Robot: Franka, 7 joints.
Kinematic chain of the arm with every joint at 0, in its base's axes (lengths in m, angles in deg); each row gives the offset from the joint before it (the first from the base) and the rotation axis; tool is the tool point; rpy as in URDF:
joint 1: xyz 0 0 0.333 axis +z
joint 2: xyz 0 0 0 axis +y
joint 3: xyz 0 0 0.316 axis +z
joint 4: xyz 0.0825 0 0 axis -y
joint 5: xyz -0.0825 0 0.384 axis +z
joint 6: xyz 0 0 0 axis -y
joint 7: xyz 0.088 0 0 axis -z
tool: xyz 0 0 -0.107 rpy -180 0 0
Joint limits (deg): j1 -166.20..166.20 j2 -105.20..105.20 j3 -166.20..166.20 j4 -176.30..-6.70 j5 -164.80..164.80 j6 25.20..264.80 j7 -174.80..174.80
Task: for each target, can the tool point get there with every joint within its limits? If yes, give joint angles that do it. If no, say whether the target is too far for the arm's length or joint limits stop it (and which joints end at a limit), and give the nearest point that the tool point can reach.
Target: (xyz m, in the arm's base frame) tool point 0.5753 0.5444 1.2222
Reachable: no: too far | nearest point 0.4145 0.3922 0.9736 | short by 0.333 m
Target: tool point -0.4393 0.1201 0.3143
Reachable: yes | joints 103.05 9.03 72.45 -151.46 -137.86 73.66 -135.14
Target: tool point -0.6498 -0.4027 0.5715
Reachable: yes | joints -113.68 82.95 -99.62 -59.35 77.25 179.39 84.20
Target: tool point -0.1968 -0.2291 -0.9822
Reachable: no: too far | nearest point -0.1902 -0.2214 -0.3607 | short by 0.622 m
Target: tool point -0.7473 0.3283 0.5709
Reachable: yes | joints -46.14 -76.85 -85.22 -37.91 -54.30 158.10 -83.96
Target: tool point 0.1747 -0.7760 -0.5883
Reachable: no: too far | nearest point 0.1275 -0.5663 -0.2699 | short by 0.384 m
